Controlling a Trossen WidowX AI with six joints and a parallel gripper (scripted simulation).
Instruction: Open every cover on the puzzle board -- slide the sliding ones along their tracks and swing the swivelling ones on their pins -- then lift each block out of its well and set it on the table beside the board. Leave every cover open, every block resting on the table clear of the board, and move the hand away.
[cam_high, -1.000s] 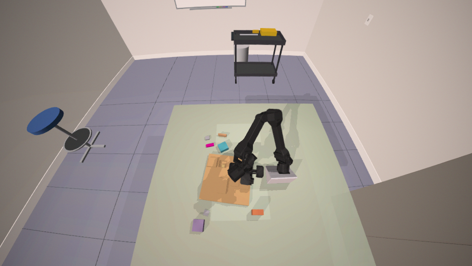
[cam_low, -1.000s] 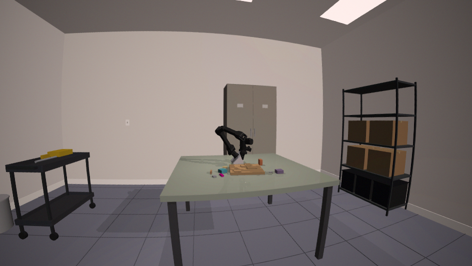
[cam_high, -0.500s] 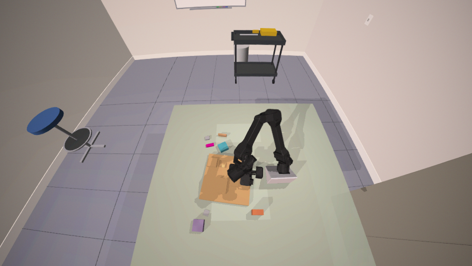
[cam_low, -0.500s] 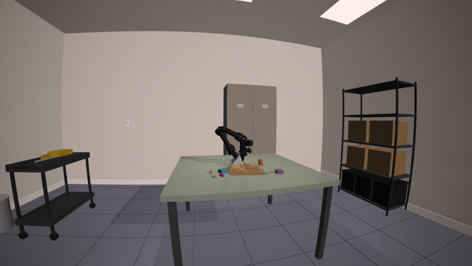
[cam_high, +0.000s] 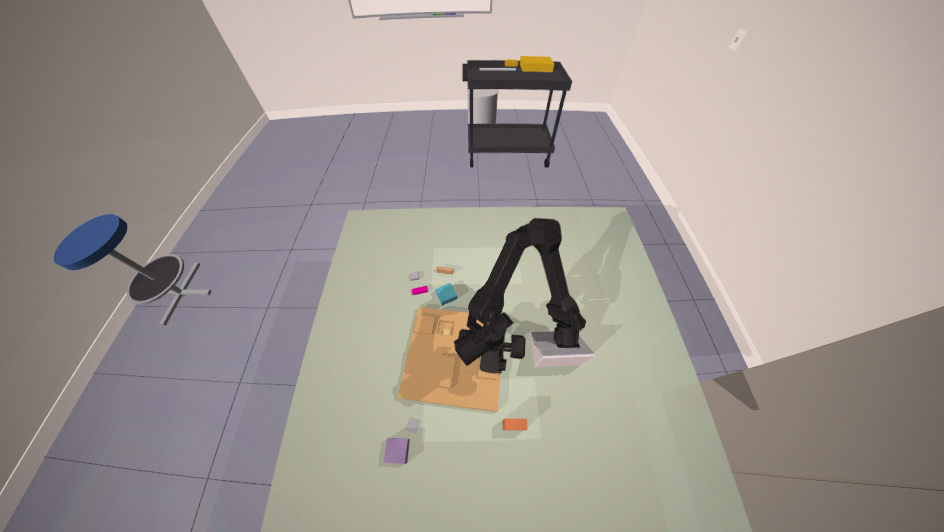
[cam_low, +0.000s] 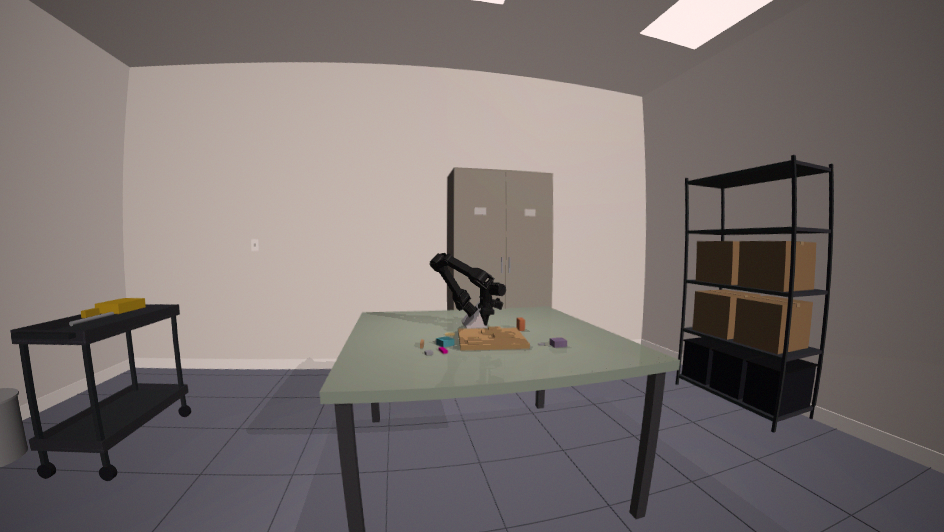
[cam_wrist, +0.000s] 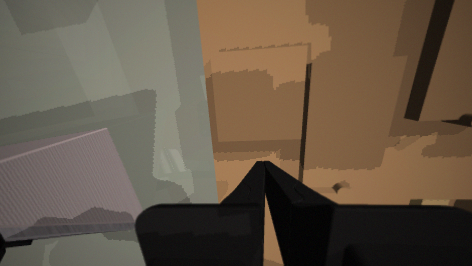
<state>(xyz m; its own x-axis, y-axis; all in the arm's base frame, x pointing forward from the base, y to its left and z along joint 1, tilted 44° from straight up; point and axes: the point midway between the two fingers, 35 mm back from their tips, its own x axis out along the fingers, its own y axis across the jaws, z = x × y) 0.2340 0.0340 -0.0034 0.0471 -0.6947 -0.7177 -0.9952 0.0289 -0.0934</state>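
The orange block lies 200 mm to the left of my gripper tip, 70 mm behind it and 20 mm below it. Round my gripper tip: orange stick: 310 mm to the right, 170 mm ahead, 30 mm below; then magenta bar: 250 mm ahead, 230 mm to the right, 40 mm below; then teal block: 210 mm to the right, 150 mm ahead, 30 mm below.
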